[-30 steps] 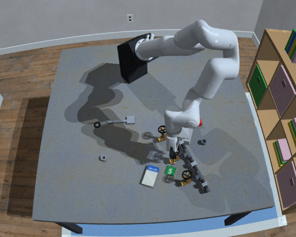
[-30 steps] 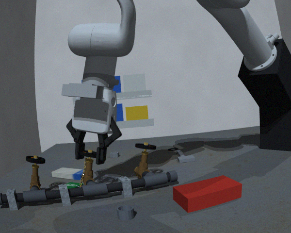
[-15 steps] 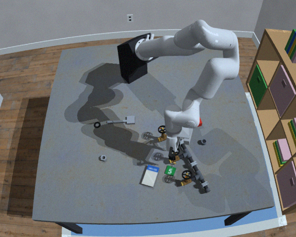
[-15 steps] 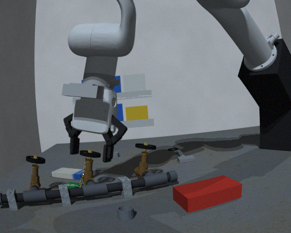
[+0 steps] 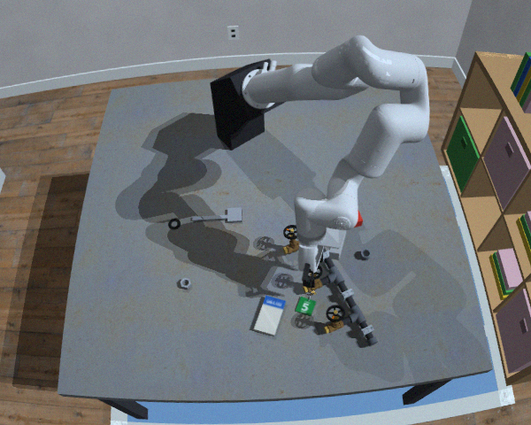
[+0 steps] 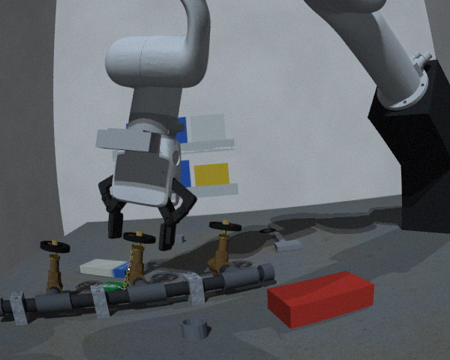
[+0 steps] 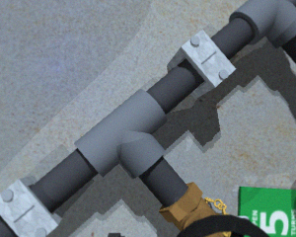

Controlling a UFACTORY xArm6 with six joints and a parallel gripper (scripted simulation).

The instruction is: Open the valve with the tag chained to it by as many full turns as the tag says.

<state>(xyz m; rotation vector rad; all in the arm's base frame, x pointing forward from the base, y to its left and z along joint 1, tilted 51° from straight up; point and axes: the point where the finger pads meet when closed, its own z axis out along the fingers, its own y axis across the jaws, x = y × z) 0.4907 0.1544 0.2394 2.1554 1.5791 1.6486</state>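
Right now the green tag is 6 cm ahead of my hand and 9 cm below it. Round my hand: notepad: 13 cm ahead, 9 cm to the right, 8 cm below; grey flat tool: 16 cm behind, 32 cm to the right, 8 cm below; red block: 27 cm behind, 5 cm to the left, 7 cm below.
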